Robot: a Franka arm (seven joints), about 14 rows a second.
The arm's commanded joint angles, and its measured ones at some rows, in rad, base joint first. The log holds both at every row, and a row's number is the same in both.
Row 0, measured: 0.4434, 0.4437, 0.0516, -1.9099, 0.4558, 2.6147, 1.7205
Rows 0 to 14, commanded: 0.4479, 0.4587, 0.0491, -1.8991, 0.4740, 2.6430, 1.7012; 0.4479, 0.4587, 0.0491, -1.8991, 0.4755, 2.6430, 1.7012; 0.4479, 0.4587, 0.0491, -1.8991, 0.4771, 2.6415, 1.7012; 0.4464, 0.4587, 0.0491, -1.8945, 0.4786, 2.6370, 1.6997; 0.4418, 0.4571, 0.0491, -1.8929, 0.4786, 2.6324, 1.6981; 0.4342, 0.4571, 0.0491, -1.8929, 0.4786, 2.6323, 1.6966; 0.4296, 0.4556, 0.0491, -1.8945, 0.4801, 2.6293, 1.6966; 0.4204, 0.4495, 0.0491, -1.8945, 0.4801, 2.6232, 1.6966; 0.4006, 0.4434, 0.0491, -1.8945, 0.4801, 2.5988, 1.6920; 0.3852, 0.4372, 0.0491, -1.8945, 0.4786, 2.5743, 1.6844; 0.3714, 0.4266, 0.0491, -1.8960, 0.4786, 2.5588, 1.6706; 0.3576, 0.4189, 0.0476, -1.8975, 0.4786, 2.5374, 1.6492; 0.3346, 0.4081, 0.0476, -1.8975, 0.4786, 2.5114, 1.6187; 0.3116, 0.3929, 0.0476, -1.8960, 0.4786, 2.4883, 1.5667; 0.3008, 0.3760, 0.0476, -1.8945, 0.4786, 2.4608, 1.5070
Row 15, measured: 0.3353, 0.4202, 0.0407, -1.8907, 0.4569, 2.5173, 1.6105
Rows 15 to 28, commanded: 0.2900, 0.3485, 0.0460, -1.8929, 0.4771, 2.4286, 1.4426; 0.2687, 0.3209, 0.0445, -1.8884, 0.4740, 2.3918, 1.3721; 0.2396, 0.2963, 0.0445, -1.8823, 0.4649, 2.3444, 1.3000; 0.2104, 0.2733, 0.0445, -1.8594, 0.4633, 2.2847, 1.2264; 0.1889, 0.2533, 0.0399, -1.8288, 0.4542, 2.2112, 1.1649; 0.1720, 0.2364, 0.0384, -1.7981, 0.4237, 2.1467, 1.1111; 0.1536, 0.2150, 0.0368, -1.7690, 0.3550, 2.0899, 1.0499; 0.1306, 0.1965, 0.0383, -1.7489, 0.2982, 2.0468, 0.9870; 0.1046, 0.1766, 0.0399, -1.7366, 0.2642, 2.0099, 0.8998; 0.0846, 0.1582, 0.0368, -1.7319, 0.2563, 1.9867, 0.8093; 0.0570, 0.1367, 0.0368, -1.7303, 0.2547, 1.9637, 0.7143; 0.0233, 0.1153, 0.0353, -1.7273, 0.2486, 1.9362, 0.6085; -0.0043, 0.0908, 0.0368, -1.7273, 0.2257, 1.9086, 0.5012; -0.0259, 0.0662, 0.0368, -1.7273, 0.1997, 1.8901, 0.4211
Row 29, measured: 0.0245, 0.1128, 0.0243, -1.7246, 0.2479, 1.9334, 0.5808
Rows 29 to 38, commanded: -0.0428, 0.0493, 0.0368, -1.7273, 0.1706, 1.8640, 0.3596; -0.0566, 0.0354, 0.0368, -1.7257, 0.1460, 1.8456, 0.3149; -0.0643, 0.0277, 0.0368, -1.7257, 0.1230, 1.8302, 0.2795; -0.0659, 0.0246, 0.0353, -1.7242, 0.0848, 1.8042, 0.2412; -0.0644, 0.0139, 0.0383, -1.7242, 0.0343, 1.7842, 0.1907; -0.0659, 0.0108, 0.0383, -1.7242, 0.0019, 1.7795, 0.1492; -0.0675, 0.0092, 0.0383, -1.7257, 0.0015, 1.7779, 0.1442; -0.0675, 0.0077, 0.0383, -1.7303, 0.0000, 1.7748, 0.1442; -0.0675, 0.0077, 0.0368, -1.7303, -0.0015, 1.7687, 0.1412; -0.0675, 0.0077, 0.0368, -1.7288, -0.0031, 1.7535, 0.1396
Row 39, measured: -0.0557, 0.0193, 0.0278, -1.7227, 0.0155, 1.7807, 0.1659
